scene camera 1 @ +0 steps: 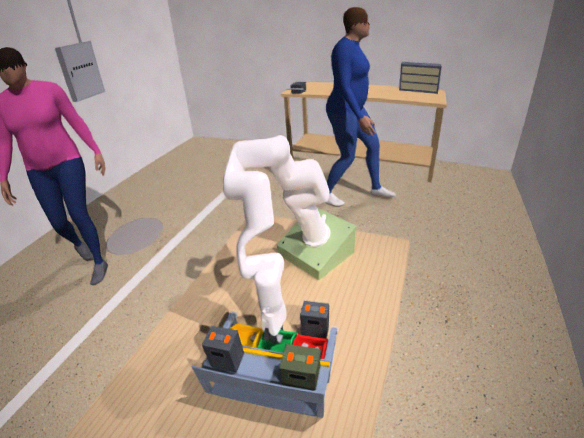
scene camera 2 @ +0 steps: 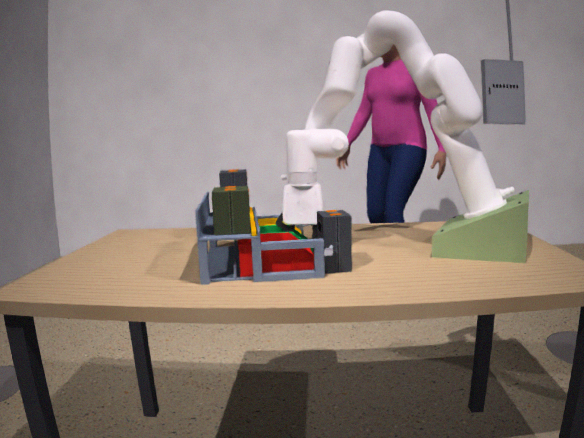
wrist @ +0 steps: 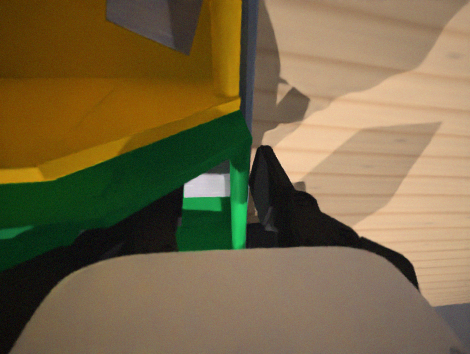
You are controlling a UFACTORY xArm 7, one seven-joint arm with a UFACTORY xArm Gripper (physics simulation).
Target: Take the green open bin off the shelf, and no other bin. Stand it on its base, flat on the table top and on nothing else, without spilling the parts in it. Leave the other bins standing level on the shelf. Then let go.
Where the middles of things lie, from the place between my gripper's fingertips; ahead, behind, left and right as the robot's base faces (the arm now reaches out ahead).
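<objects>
The green open bin (wrist: 48,214) is 6 cm ahead of my hand, 4 cm to the left of it and 2 cm above it; going by their middles, it is the nearest to my hand of the things named here. The dark case (scene camera 2: 334,226) sits 8 cm behind my hand, 11 cm to the left of it and 5 cm above it. Then there is the red bin (scene camera 2: 289,259), 4 cm ahead of my hand, 2 cm above it and 14 cm to the left of it. As for the yellow bin (wrist: 87,90), I find it 8 cm to the right of my hand, 9 cm ahead of it and 2 cm above it.
</objects>
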